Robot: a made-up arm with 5 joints. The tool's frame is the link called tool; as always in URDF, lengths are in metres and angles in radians. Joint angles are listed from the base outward. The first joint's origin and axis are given. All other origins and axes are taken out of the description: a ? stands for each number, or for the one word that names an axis. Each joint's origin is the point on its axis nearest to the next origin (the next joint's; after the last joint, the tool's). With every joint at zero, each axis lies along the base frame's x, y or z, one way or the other. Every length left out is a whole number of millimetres.
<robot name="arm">
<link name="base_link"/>
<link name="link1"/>
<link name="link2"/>
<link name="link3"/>
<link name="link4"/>
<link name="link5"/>
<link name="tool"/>
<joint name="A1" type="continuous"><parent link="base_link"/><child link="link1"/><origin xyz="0 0 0.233" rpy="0 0 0"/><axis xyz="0 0 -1"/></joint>
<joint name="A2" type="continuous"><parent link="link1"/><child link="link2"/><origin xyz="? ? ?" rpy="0 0 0"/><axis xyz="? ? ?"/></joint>
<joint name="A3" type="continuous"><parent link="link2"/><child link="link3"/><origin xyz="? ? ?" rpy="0 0 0"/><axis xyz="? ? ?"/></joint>
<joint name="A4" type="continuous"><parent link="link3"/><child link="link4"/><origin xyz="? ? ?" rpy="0 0 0"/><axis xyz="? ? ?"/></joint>
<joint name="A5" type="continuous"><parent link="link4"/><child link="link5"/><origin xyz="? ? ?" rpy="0 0 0"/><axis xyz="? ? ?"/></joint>
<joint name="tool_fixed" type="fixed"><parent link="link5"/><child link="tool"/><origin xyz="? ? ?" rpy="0 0 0"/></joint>
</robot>
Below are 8 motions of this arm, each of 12 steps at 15 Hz.
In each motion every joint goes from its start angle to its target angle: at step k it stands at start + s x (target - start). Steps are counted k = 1, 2, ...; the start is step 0. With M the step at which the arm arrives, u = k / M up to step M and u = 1 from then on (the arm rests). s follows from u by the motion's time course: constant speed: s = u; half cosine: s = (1 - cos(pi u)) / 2; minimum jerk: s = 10 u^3 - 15 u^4 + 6 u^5.
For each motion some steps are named. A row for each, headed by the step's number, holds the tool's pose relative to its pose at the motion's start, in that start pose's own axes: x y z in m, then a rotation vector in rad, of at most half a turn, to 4 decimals.
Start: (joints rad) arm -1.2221 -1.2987 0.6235 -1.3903 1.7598
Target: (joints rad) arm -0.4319 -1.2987 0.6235 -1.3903 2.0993
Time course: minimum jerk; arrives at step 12
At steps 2, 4, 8, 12:
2: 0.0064 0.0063 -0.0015 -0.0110 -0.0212 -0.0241
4: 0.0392 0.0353 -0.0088 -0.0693 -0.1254 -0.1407
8: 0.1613 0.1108 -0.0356 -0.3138 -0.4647 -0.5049
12: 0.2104 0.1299 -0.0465 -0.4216 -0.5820 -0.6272

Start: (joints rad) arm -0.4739 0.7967 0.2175 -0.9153 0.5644
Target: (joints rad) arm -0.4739 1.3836 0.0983 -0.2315 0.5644
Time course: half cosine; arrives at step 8
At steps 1, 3, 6, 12:
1: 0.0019 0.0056 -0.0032 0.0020 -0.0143 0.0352
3: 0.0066 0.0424 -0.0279 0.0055 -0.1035 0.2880
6: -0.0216 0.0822 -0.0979 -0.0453 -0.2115 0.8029
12: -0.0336 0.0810 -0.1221 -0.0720 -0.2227 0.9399

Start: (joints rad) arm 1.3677 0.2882 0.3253 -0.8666 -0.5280
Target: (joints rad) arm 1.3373 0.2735 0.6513 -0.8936 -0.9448
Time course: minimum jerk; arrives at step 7
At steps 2, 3, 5, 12:
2: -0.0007 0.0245 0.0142 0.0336 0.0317 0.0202
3: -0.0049 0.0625 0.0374 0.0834 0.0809 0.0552
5: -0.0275 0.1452 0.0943 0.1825 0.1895 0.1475
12: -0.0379 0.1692 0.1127 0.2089 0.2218 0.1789

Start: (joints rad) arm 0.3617 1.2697 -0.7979 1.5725 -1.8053
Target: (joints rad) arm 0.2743 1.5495 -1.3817 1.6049 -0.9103
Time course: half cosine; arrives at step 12
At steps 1, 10, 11, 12:
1: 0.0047 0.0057 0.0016 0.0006 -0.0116 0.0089
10: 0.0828 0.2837 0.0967 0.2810 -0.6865 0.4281
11: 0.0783 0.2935 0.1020 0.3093 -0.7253 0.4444
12: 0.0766 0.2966 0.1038 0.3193 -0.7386 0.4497

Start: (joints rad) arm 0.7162 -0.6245 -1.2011 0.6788 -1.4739
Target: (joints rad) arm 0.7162 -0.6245 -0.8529 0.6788 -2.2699
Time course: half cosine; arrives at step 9
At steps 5, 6, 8, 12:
5: -0.1061 -0.0931 -0.0215 0.0175 0.3074 -0.1275
6: -0.1448 -0.1148 -0.0289 0.0330 0.3924 -0.1614
8: -0.2024 -0.1397 -0.0394 0.0609 0.5063 -0.2048
12: -0.2108 -0.1427 -0.0409 0.0654 0.5218 -0.2105

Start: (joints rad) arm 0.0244 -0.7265 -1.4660 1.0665 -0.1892
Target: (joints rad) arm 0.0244 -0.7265 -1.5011 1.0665 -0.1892
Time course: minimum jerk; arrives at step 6
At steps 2, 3, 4, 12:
2: -0.0011 0.0034 -0.0043 0.0063 0.0036 0.0012
3: -0.0026 0.0081 -0.0103 0.0151 0.0085 0.0029
4: -0.0041 0.0128 -0.0162 0.0238 0.0134 0.0046
12: -0.0053 0.0163 -0.0204 0.0302 0.0170 0.0058

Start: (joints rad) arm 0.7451 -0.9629 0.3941 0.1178 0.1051
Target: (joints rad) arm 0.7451 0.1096 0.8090 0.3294 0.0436
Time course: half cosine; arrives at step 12
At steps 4, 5, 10, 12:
4: 0.0057 -0.0131 0.0015 -0.2369 -0.0520 0.1922
5: 0.0048 -0.0114 0.0007 -0.3486 -0.0722 0.2918
10: -0.0517 0.0318 -0.0480 -0.8442 -0.1170 0.8077
12: -0.0652 0.0365 -0.0601 -0.9000 -0.1164 0.8742

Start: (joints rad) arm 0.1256 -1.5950 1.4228 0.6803 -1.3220
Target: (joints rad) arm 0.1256 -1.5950 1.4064 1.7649 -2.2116
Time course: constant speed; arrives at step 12
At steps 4, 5, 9, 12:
4: -0.0127 0.0355 -0.1033 -0.3606 0.2969 0.0406
5: -0.0202 0.0335 -0.1277 -0.4533 0.3686 0.0343
9: -0.0615 -0.0104 -0.2004 -0.8263 0.6353 -0.0588
12: -0.1001 -0.0670 -0.2174 -1.1004 0.8042 -0.2015

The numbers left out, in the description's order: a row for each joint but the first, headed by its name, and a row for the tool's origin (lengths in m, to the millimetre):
A2: xyz -0.008 0.004 0, axis -1 0 0
A3: xyz 0 0.245 -0.073, axis 0 -1 0
A4: xyz 0.35 0 -0.466, axis 0 0 1
A5: xyz 0.103 0 0, axis 0 -1 0
tool: xyz 0.32 0 0.005

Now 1 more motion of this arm.
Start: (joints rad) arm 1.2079 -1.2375 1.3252 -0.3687 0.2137
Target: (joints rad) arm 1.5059 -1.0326 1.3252 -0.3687 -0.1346
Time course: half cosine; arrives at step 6
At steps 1, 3, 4, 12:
1: 0.0071 0.0059 0.0028 0.0000 0.0022 0.0119
3: 0.0493 0.0425 0.0223 -0.0130 0.0166 0.0879
4: 0.0713 0.0616 0.0341 -0.0307 0.0249 0.1295
12: 0.0917 0.0789 0.0460 -0.0557 0.0331 0.1683

